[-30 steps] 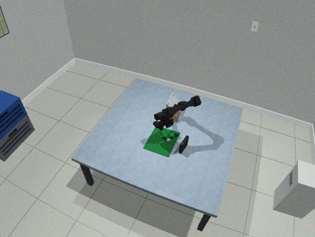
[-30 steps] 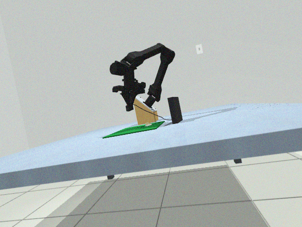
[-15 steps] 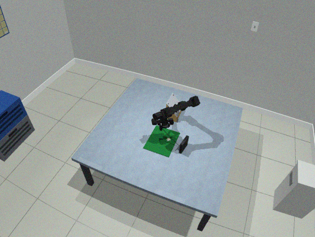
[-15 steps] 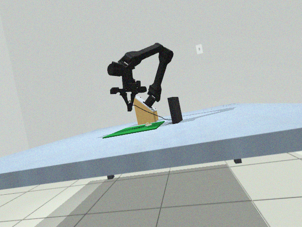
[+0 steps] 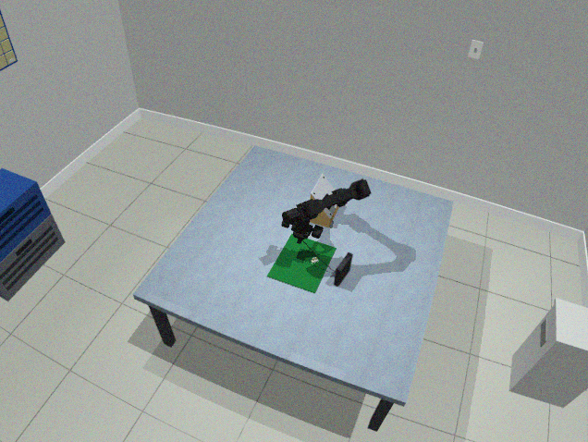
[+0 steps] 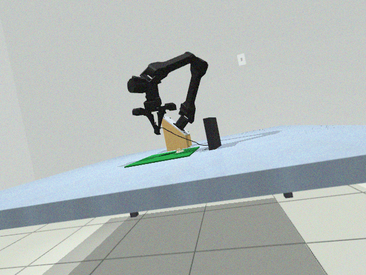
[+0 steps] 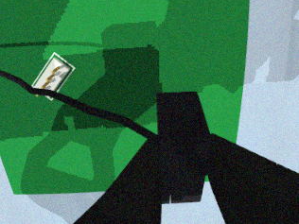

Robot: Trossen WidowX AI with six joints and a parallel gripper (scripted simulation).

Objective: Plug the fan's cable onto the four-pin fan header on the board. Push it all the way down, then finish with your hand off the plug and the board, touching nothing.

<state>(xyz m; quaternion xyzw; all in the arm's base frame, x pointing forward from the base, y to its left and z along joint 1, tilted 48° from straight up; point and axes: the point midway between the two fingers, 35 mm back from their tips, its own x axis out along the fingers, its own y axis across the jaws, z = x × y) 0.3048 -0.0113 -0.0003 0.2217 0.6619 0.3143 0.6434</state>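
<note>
Right now my gripper tip is 10 mm past the black fan plug and 10 mm above it. Round my gripper tip: black fan 30 mm ahead, 230 mm to the left, 60 mm below; then green board 30 mm ahead, 30 mm to the left, 140 mm below; then white four-pin header 80 mm to the left, 120 mm below.
</note>
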